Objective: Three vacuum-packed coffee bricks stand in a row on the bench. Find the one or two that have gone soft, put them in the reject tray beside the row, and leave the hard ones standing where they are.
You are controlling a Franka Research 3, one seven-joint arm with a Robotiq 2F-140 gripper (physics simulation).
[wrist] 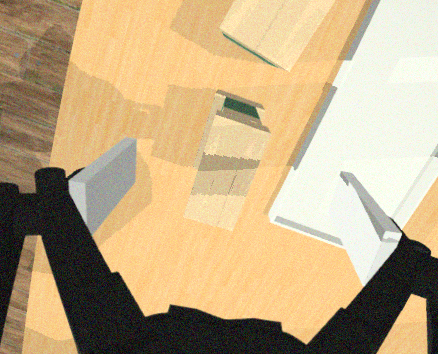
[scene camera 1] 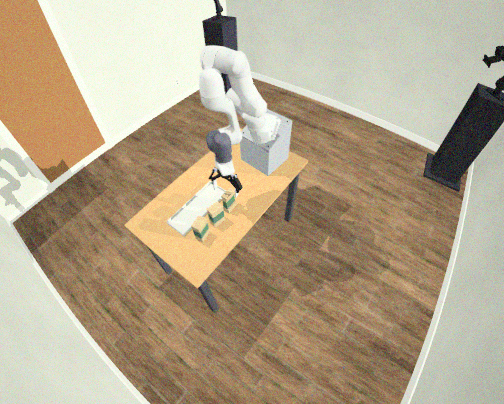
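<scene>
Three tan coffee bricks with green bands stand upright in a row. The end brick nearest the robot base [scene camera 1: 228, 200] [wrist: 225, 172] shows between the finger pads in the wrist view, some way below them. The middle brick [scene camera 1: 216, 214] [wrist: 277, 32] is partly cut off at the wrist view's top. The far-end brick [scene camera 1: 201, 228] does not show in the wrist view. Which bricks are soft cannot be told by sight. The white reject tray [scene camera 1: 194, 209] [wrist: 375, 100] lies beside the row and holds no brick. My gripper [scene camera 1: 226, 188] [wrist: 235, 176] is wide open and empty, above the base-side end of the row.
The wooden bench [scene camera 1: 175, 252] [wrist: 195, 280] carries the row and tray. The grey robot base block [scene camera 1: 267, 152] stands at its far end. The bench edge runs along the wrist view's left side, with wood floor [wrist: 30, 100] beyond. Dark stands [scene camera 1: 457, 135] [scene camera 1: 220, 32] are off the bench.
</scene>
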